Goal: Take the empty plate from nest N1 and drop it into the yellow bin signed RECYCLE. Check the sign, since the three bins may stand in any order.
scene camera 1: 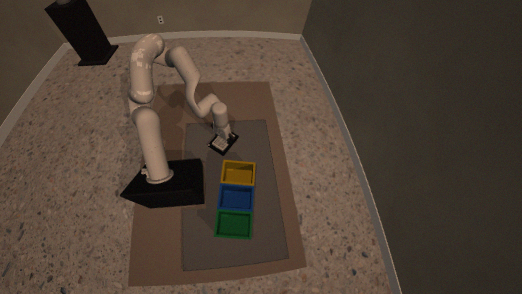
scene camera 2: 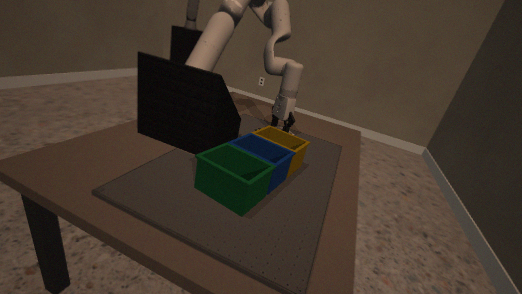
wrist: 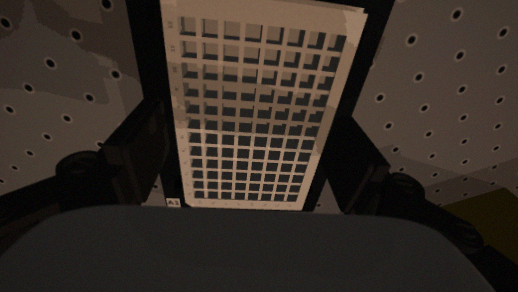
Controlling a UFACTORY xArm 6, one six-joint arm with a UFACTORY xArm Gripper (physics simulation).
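Pixels of known places: gripper, fingertip midpoint: [scene camera 1: 223, 138] [wrist: 250, 131]; arm's base at its link origin: [scene camera 1: 160, 176] [scene camera 2: 189, 84].
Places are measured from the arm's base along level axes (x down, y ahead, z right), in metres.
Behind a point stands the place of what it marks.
Note:
The pale gridded plate [scene camera 1: 220, 144] {x 0.165, y 0.252, z -0.265 m} [wrist: 260, 110] {x 0.171, y 0.277, z -0.305 m} lies in a black nest [scene camera 1: 223, 152] {x 0.169, y 0.272, z -0.227 m} [wrist: 147, 60]; a small A1 label shows beside its corner in the wrist view. No N1 label is readable. My gripper [scene camera 1: 225, 134] {x 0.159, y 0.268, z -0.302 m} [scene camera 2: 282, 125] {x 0.159, y 0.268, z -0.302 m} [wrist: 250, 131] {x 0.159, y 0.268, z -0.302 m} is open and empty, with one finger at each long side of the plate, apart from it. Finger height against the plate is hard to tell. The yellow bin [scene camera 1: 239, 162] {x 0.090, y 0.367, z -0.117 m} [scene camera 2: 298, 160] {x 0.143, y 0.442, z -0.060 m} [wrist: 492, 220] {x 0.161, y 0.413, z -0.116 m} stands nearest the nest. No RECYCLE sign is readable in these views.
A blue bin [scene camera 1: 236, 186] {x 0.089, y 0.353, z 0.013 m} [scene camera 2: 280, 175] {x 0.147, y 0.430, z 0.074 m} stands against the yellow bin, and a green bin [scene camera 1: 233, 237] {x 0.088, y 0.339, z 0.255 m} [scene camera 2: 225, 185] {x 0.128, y 0.352, z 0.255 m} stands at the far end of the row. The black block [scene camera 1: 177, 195] {x -0.030, y 0.105, z 0.091 m} [scene camera 2: 185, 105] {x 0.039, y 0.071, z 0.095 m} under the arm's base stands beside the bins. A perforated grey board [scene camera 1: 205, 255] {x 0.188, y 0.199, z 0.342 m} [scene camera 2: 165, 210] {x 0.187, y 0.266, z 0.359 m} lies under the bins.

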